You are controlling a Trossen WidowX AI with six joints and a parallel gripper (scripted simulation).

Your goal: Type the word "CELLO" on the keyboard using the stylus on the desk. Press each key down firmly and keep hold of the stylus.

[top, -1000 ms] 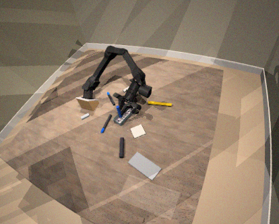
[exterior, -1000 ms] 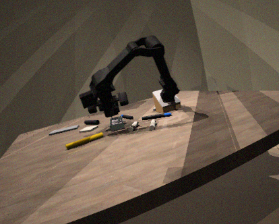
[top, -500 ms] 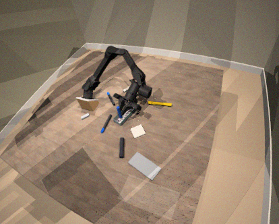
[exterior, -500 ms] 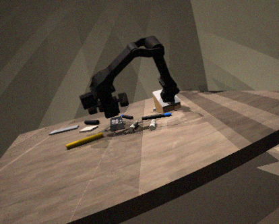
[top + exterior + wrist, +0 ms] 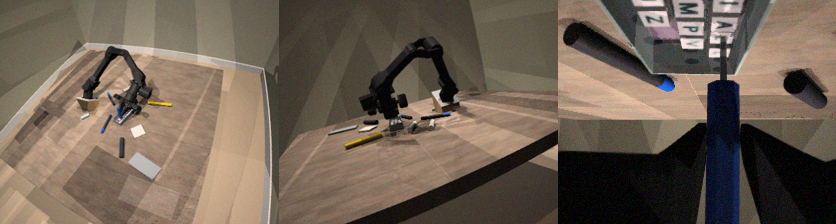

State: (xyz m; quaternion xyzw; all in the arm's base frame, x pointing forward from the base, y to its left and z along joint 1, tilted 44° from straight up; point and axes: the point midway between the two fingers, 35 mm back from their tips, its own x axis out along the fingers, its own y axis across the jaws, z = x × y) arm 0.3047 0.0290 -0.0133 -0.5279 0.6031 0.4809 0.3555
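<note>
My gripper tip is 1 cm above the stylus. From my gripper tip the other things lie so: dark cylinder 10 cm ahead, 16 cm to the right, 6 cm below; yellow marker 15 cm ahead, 22 cm to the left, 6 cm below; white card 13 cm ahead, 2 cm to the right, 6 cm below.
</note>
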